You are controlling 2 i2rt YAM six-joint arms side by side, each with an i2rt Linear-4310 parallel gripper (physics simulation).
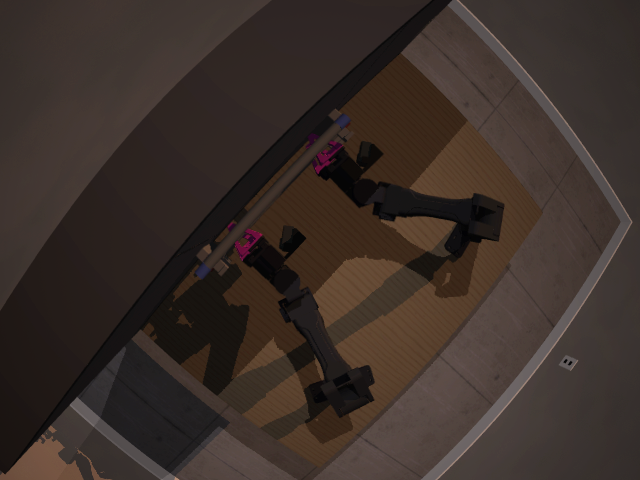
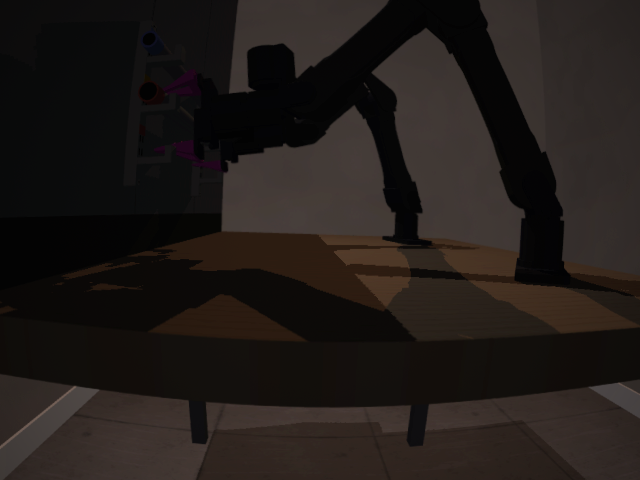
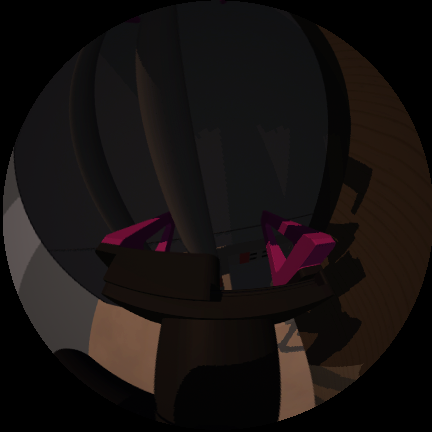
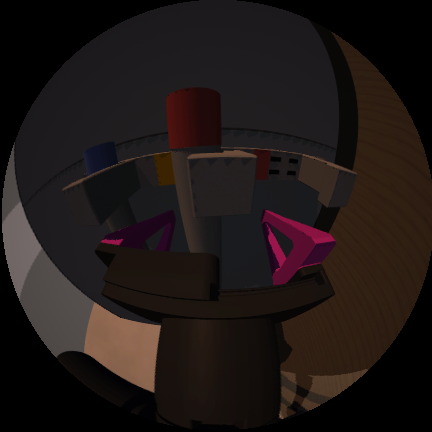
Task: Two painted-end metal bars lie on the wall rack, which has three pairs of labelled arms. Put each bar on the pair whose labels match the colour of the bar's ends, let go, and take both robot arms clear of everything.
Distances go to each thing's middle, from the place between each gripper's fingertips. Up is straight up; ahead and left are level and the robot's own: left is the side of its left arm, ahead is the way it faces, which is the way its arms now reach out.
The red-ended bar (image 4: 193, 118) is 150 mm to the left of my right hand, 20 mm behind it and 20 mm above it. Round my right hand: blue-ended bar (image 1: 268, 197) 160 mm to the left, 90 mm above, 20 mm behind.
Now: left hand 14 cm to the left of the red-ended bar, 3 cm past it and 2 cm below it. From my left hand the other things lie so: blue-ended bar (12 cm to the right, 9 cm above, 3 cm behind).
